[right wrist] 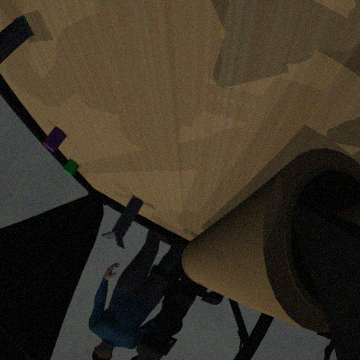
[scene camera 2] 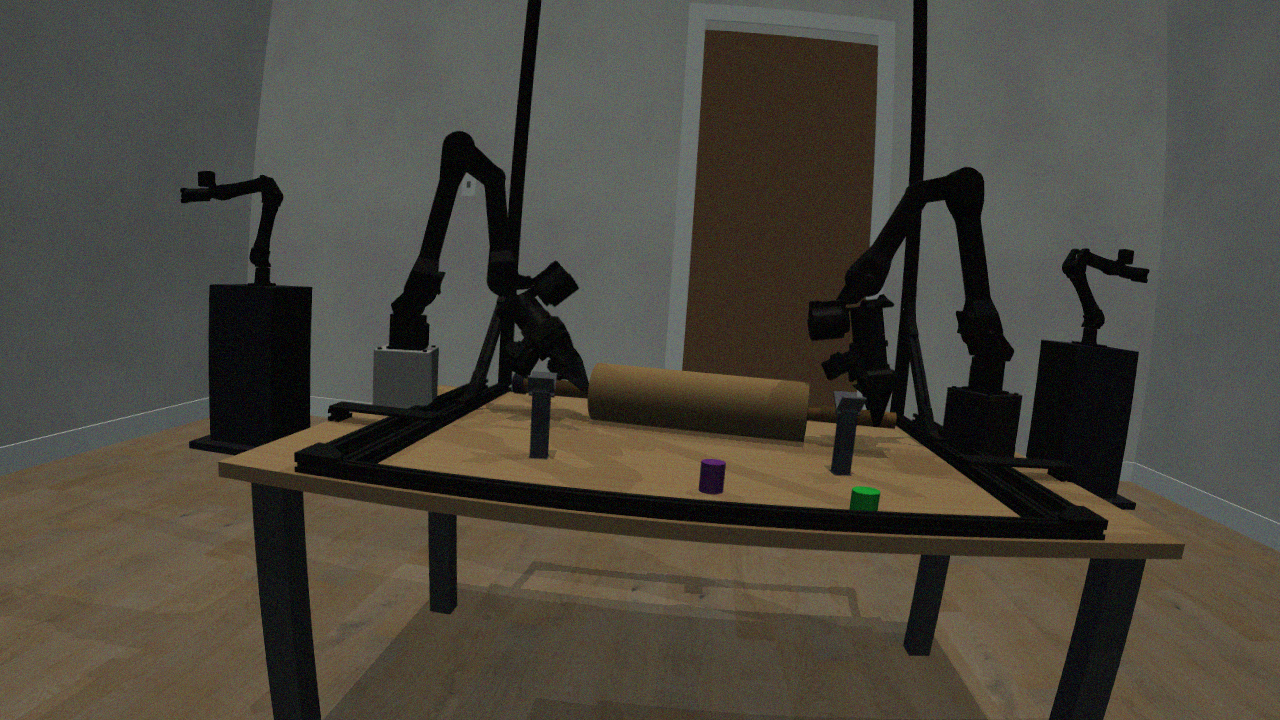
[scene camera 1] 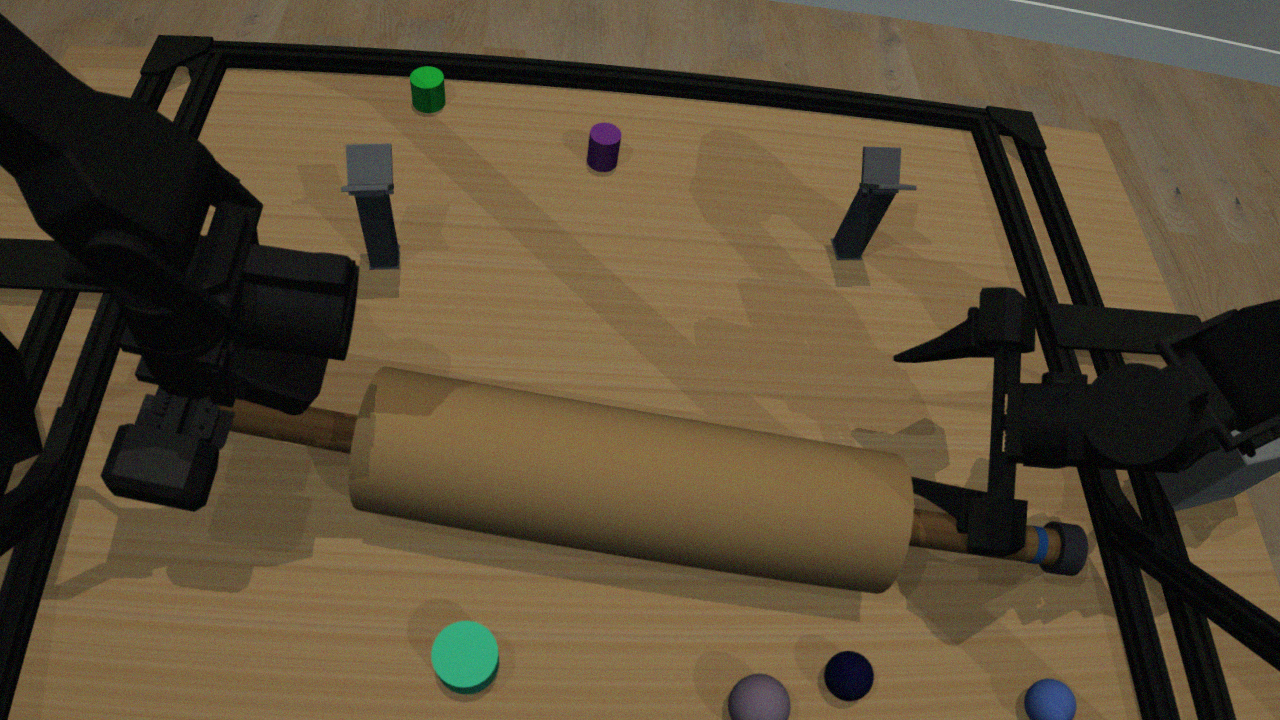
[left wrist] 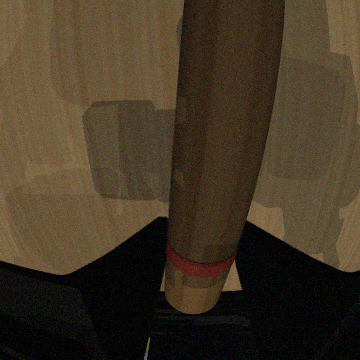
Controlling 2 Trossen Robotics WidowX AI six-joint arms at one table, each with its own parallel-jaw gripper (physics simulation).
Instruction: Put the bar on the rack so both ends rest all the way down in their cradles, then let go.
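Frame: origin at the left arm's base, x right, y down, z ahead, level; metres.
Where they show: left gripper, between the fingertips: [scene camera 2: 875,425] [scene camera 1: 215,413] [left wrist: 200,226]; right gripper, between the fingertips: [right wrist: 201,208] [scene camera 2: 584,384] [scene camera 1: 891,417]; left arm's base, origin of its link: [right wrist: 189,281] [scene camera 2: 985,391]; right arm's base, origin of its link: [scene camera 2: 407,348].
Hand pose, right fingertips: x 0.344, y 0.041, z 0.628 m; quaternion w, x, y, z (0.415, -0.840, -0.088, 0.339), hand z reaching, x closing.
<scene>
Each offset is from my right fingertips to the top centre of the thing. "pt": to the spot under its first point.
The bar is a brown rod @[pt dz -0.396, dx -0.203, dy +0.009 m] [scene camera 1: 290,425] [left wrist: 225,125] through a wide tan roll [scene camera 1: 626,483] [scene camera 2: 698,401] [right wrist: 240,250]. It lies apart from the rack, slanted in scene camera 1. The rack is two grey cradle posts: one post @[dz -0.268, dx -0.363, dy -0.022 m] [scene camera 1: 380,228] [scene camera 2: 843,438] [right wrist: 129,215] and another post @[dz +0.135, dx -0.182, dy -0.022 m] [scene camera 1: 861,219] [scene camera 2: 539,425] [right wrist: 15,37]; both cradles are empty. My left gripper [left wrist: 200,226] is shut on the rod near its red-banded end. My right gripper [scene camera 1: 905,420] [right wrist: 201,208] is open, with one finger over the rod beside the roll. Whether the roll touches the table is unclear.
A green cylinder @[dz -0.152, dx -0.535, dy +0.041 m] [scene camera 1: 427,89] [scene camera 2: 864,499] and a purple cylinder @[dz -0.030, dx -0.384, dy +0.036 m] [scene camera 1: 604,147] [scene camera 2: 712,476] stand near the far frame rail. A teal disc @[dz -0.354, dx -0.009, dy +0.042 m] [scene camera 1: 465,655], a mauve ball @[dz -0.196, dx +0.120, dy +0.031 m] [scene camera 1: 759,700], a dark ball @[dz -0.126, dx +0.138, dy +0.039 m] [scene camera 1: 848,675] and a blue ball @[dz -0.002, dx +0.242, dy +0.037 m] [scene camera 1: 1049,700] lie near the bottom in scene camera 1.
</scene>
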